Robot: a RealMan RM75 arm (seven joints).
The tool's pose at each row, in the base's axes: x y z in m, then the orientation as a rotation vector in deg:
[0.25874, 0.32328, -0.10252, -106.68, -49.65, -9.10]
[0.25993, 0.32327, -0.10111, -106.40, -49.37, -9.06]
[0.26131, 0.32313, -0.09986, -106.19, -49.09, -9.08]
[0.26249, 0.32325, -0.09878, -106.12, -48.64, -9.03]
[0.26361, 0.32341, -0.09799, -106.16, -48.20, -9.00]
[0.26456, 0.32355, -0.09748, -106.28, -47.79, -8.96]
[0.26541, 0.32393, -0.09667, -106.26, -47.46, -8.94]
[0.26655, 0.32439, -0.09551, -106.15, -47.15, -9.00]
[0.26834, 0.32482, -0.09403, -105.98, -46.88, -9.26]
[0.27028, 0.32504, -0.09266, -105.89, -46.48, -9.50]
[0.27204, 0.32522, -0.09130, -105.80, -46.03, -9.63]
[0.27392, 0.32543, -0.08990, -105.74, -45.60, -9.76]
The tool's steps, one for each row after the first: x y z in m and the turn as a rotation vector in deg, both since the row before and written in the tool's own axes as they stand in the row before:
[0.00153, -0.00031, -0.00098, 0.31, 0.20, 0.13]
[0.00154, -0.00005, -0.00106, 0.23, 0.22, 0.12]
[0.00144, -0.00011, -0.00070, 0.15, 0.23, 0.30]
[0.00128, 0.00006, -0.00052, 0.04, 0.20, 0.32]
[0.00101, 0.00016, -0.00036, -0.03, 0.16, 0.32]
[0.00119, -0.00018, -0.00026, 0.08, 0.17, 0.22]
[0.00161, -0.00030, -0.00042, 0.13, 0.23, 0.15]
[0.00224, -0.00015, -0.00074, 0.11, 0.35, 0.02]
[0.00221, 0.00006, -0.00090, 0.06, 0.39, 0.14]
[0.00205, -0.00003, -0.00087, 0.10, 0.35, 0.22]
[0.00218, -0.00001, -0.00088, 0.07, 0.33, 0.21]

